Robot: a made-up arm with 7 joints. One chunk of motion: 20 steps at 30 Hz.
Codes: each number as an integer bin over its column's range. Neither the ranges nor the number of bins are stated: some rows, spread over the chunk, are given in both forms.
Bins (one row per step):
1: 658 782 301 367 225 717 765
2: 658 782 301 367 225 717 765
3: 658 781 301 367 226 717 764
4: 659 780 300 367 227 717 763
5: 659 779 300 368 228 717 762
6: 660 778 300 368 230 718 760
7: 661 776 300 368 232 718 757
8: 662 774 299 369 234 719 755
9: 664 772 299 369 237 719 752
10: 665 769 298 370 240 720 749
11: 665 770 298 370 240 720 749
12: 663 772 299 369 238 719 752
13: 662 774 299 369 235 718 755
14: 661 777 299 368 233 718 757
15: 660 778 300 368 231 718 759
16: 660 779 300 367 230 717 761
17: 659 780 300 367 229 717 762
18: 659 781 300 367 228 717 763
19: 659 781 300 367 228 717 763
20: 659 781 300 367 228 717 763
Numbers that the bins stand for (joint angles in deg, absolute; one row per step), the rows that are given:
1: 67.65 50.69 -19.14 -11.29 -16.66 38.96 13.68
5: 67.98 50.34 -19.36 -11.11 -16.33 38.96 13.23
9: 69.62 49.52 -19.58 -10.92 -15.32 39.39 11.73
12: 69.30 49.52 -19.58 -10.92 -15.21 39.39 11.73
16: 68.31 50.34 -19.36 -11.29 -16.10 38.96 13.08
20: 67.98 50.58 -19.36 -11.29 -16.33 38.96 13.38
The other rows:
2: 67.65 50.69 -19.14 -11.29 -16.66 38.96 13.68
3: 67.65 50.58 -19.14 -11.29 -16.55 38.96 13.53
4: 67.98 50.46 -19.36 -11.29 -16.44 38.96 13.38
6: 68.31 50.22 -19.36 -11.11 -16.10 39.17 12.93
7: 68.64 49.99 -19.36 -11.11 -15.88 39.17 12.48
8: 68.97 49.75 -19.58 -10.92 -15.66 39.39 12.18
10: 69.95 49.16 -19.79 -10.74 -14.99 39.60 11.28
11: 69.95 49.28 -19.79 -10.74 -14.99 39.60 11.28
13: 68.97 49.75 -19.58 -10.92 -15.54 39.17 12.18
14: 68.64 50.11 -19.58 -11.11 -15.77 39.17 12.48
15: 68.31 50.22 -19.36 -11.11 -15.99 39.17 12.78
17: 67.98 50.46 -19.36 -11.29 -16.22 38.96 13.23
18: 67.98 50.58 -19.36 -11.29 -16.33 38.96 13.38
19: 67.98 50.58 -19.36 -11.29 -16.33 38.96 13.38

